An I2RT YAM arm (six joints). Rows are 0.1 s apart.
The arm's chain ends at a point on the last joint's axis. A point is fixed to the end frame.
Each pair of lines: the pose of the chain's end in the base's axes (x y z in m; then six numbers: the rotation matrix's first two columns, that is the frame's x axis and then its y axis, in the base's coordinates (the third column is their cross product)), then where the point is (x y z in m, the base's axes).
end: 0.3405 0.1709 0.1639 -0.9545 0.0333 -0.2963 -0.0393 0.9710 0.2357
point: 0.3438 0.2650 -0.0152
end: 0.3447 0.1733 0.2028 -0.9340 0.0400 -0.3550 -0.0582 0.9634 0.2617
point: 0.3590 0.2727 0.0272
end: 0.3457 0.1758 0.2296 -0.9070 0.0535 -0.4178 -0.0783 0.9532 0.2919
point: 0.3720 0.2816 0.0592
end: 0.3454 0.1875 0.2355 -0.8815 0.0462 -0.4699 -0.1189 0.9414 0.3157
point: 0.3792 0.2992 0.0703
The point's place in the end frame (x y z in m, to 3 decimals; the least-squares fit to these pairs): 0.053 0.049 0.189
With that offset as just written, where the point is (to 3 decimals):
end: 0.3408 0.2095 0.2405 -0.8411 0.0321 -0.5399 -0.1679 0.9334 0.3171
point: 0.385 0.324 0.080
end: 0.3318 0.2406 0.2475 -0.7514 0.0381 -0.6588 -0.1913 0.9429 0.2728
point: 0.402 0.351 0.093
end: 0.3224 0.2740 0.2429 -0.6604 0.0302 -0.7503 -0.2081 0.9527 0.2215
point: 0.414 0.379 0.096
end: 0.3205 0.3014 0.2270 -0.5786 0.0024 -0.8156 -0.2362 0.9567 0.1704
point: 0.426 0.403 0.088
